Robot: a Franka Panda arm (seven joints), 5 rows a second.
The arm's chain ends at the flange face. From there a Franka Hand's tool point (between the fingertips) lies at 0.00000 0.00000 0.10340 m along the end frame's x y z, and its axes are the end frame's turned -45 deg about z.
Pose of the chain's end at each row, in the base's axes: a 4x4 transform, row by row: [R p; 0 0 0 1], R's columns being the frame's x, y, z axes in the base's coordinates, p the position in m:
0.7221 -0.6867 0.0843 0.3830; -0.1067 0.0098 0.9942 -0.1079; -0.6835 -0.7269 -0.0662 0.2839; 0 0 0 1
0.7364 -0.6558 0.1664 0.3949; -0.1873 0.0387 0.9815 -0.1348; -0.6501 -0.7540 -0.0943 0.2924; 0 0 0 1
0.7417 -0.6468 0.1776 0.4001; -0.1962 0.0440 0.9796 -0.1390; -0.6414 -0.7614 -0.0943 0.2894; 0 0 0 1
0.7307 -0.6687 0.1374 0.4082; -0.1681 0.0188 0.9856 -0.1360; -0.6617 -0.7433 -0.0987 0.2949; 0 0 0 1
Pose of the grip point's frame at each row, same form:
0.9962 0.0250 0.0843 0.3917; -0.0824 -0.0685 0.9942 -0.0051; 0.0307 -0.9973 -0.0662 0.2771; 0 0 0 1
0.9844 0.0570 0.1664 0.4121; -0.1598 -0.1051 0.9815 -0.0333; 0.0735 -0.9928 -0.0943 0.2826; 0 0 0 1
0.9818 0.0671 0.1776 0.4185; -0.1698 -0.1076 0.9796 -0.0377; 0.0849 -0.9919 -0.0943 0.2796; 0 0 0 1
0.9895 0.0438 0.1374 0.4224; -0.1322 -0.1056 0.9856 -0.0341; 0.0577 -0.9935 -0.0987 0.2847; 0 0 0 1

